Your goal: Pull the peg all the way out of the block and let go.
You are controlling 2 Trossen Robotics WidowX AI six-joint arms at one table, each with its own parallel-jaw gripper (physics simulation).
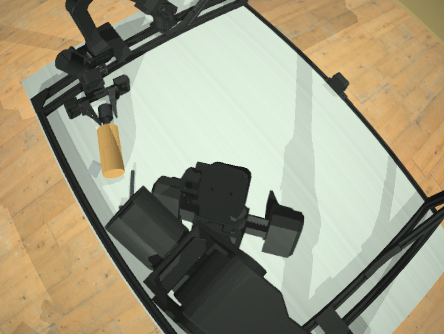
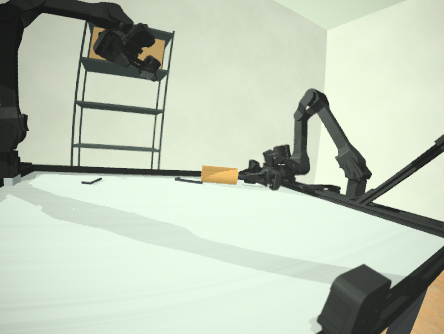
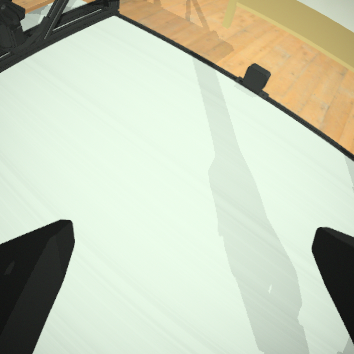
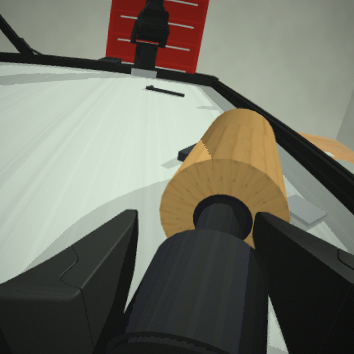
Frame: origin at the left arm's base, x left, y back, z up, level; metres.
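Seen in the pictures: left gripper, fingertip midpoint: (image 2: 142, 73) (image 3: 197, 237); right gripper, fingertip midpoint: (image 1: 109, 121) (image 2: 242, 175) (image 4: 196, 222); left arm's base at its link origin: (image 2: 3, 175) (image 4: 143, 67); right arm's base at its link origin: (image 1: 163, 24) (image 2: 354, 198) (image 3: 11, 41).
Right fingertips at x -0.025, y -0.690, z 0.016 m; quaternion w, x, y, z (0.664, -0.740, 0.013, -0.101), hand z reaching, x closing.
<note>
Offsets run from my right fingertips to a thing's top centre.
The block {dz +0.020, dx +0.042, dy +0.067 m} (image 1: 111, 152) (image 2: 219, 175) (image 4: 235, 175) is a light wooden cylinder lying on its side. The dark peg {dz +0.010, dx +0.012, dy +0.004 m} (image 1: 104, 113) (image 4: 205, 280) has a thick round head outside the block's near end, and its narrower neck enters the hole; its inner part is hidden. My right gripper (image 1: 109, 121) (image 2: 246, 176) (image 4: 196, 222) is shut on the peg's head, with a finger on each side and the tips close to the block's end face. My left gripper (image 1: 225, 195) (image 3: 197, 237) is open and empty, held high above the table, away from the block.
A thin dark bar {dz -0.028, dx +0.067, dy +0.164 m} (image 1: 132, 184) (image 2: 189, 180) lies near the block's far end, and another dark bar {dz -0.030, dx +0.059, dy +0.470 m} (image 2: 91, 181) (image 4: 165, 91) lies farther off. A flat grey tile {dz -0.033, dx +0.105, dy +0.066 m} (image 1: 95, 168) (image 4: 307, 211) lies beside the block. A black frame (image 1: 80, 192) edges the table.
</note>
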